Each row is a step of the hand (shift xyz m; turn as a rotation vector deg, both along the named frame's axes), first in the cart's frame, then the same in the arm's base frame.
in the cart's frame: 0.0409 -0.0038 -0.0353 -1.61 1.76 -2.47
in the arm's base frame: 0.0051 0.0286 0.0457 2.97 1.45 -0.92
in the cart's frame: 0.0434 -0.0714 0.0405 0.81 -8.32 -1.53
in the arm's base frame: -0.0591 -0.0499 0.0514 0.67 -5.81 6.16
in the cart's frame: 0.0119 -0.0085 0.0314 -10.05 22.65 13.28
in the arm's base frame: -0.0326 -0.0115 -0.0021 -4.72 8.98 -26.22
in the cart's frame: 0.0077 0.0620 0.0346 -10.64 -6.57 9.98
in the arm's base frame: -0.0318 0.0423 -0.0479 -2.09 -13.81 -7.81
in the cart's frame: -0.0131 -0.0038 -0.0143 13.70 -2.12 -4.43
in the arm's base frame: 0.0192 -0.0047 0.0004 -4.33 6.44 12.31
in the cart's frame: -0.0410 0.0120 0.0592 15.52 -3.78 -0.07
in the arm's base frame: -0.0245 -0.0300 -0.0619 -8.96 4.55 12.42
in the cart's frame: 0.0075 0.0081 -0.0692 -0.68 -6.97 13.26
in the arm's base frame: 0.0523 0.0332 0.0329 -10.53 -10.36 -2.61
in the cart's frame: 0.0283 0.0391 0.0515 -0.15 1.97 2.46
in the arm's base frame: -0.0578 0.0283 -0.0289 -1.89 0.70 -2.42
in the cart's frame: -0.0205 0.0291 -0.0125 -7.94 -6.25 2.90
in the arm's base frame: 0.0224 0.0176 -0.0247 2.13 -9.88 -2.88
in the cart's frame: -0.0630 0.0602 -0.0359 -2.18 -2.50 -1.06
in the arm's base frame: 0.0665 0.0298 -0.0598 2.09 -2.73 0.55
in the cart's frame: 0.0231 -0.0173 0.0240 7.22 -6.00 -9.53
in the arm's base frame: -0.0332 -0.0107 0.0140 3.52 1.84 12.77
